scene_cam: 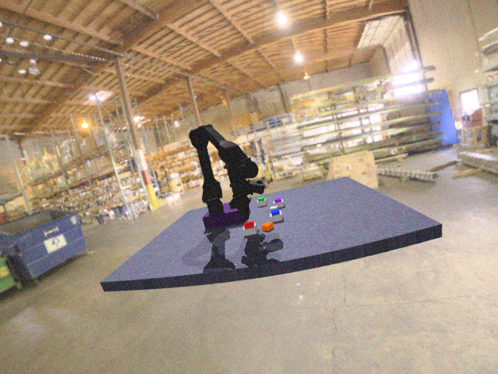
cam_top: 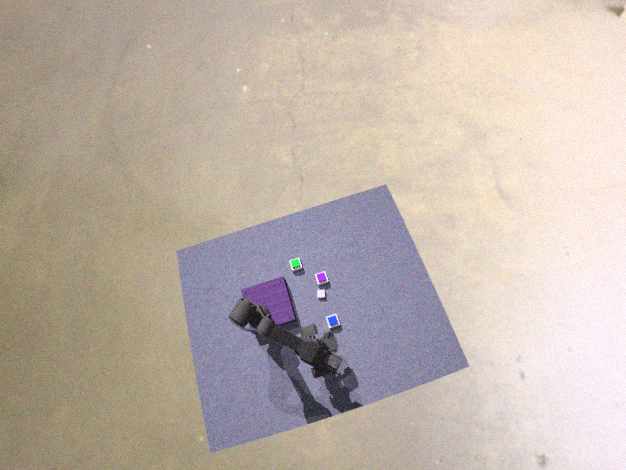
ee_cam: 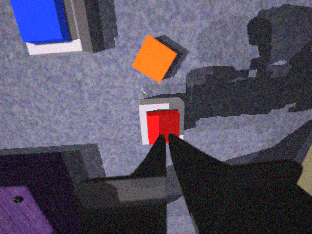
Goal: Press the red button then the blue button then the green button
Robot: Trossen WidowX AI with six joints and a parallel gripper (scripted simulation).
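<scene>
My gripper tip is now 2 cm above the red button. From my gripper tip the other things lie so: small white block: 20 cm to the left, 12 cm ahead, 5 cm below; blue button: 11 cm ahead, 8 cm to the left, 2 cm below; orange block: 7 cm ahead, 5 cm below.
</scene>
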